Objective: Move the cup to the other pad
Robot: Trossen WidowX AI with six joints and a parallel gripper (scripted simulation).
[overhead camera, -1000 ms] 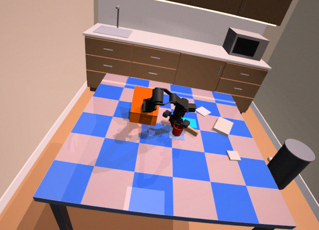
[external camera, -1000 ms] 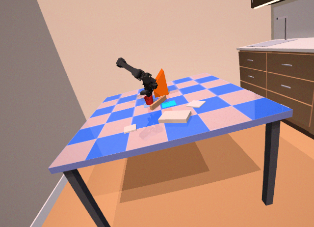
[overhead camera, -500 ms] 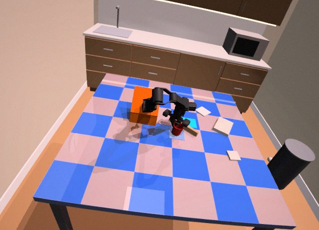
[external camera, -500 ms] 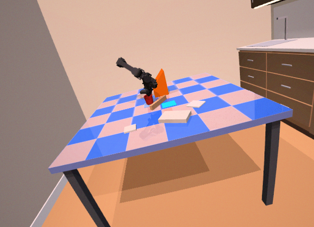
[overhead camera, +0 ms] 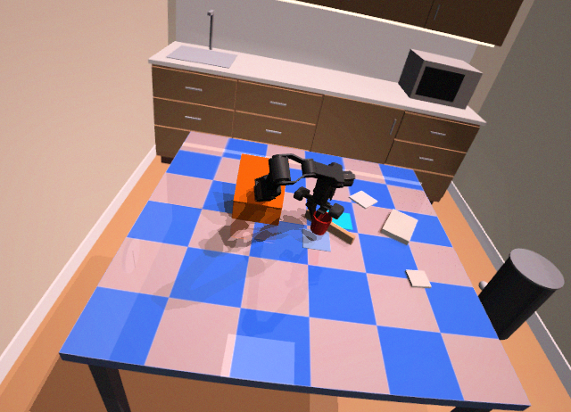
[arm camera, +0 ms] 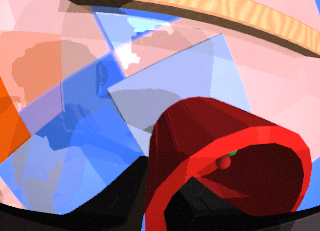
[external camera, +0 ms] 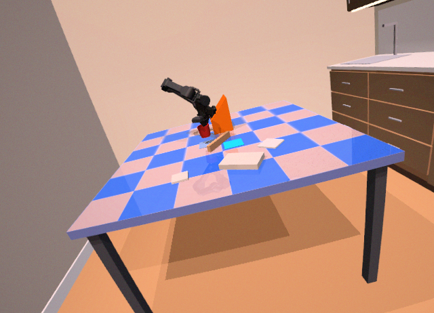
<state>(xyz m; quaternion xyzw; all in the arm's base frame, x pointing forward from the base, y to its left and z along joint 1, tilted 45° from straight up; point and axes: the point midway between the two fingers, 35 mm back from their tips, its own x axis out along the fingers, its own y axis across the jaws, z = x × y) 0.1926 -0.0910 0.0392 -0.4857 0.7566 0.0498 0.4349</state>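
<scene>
Right now my gripper tip is 3 cm short of the red marble, 4 cm to the left of it and 2 cm above it. The rest, counted from my gripper tip: red cup (2 cm ahead, 2 cm to the right); then green marble (4 cm ahead, 3 cm to the right, 2 cm below); then pale blue pad (3 cm ahead, 2 cm to the right, 9 cm below).
</scene>
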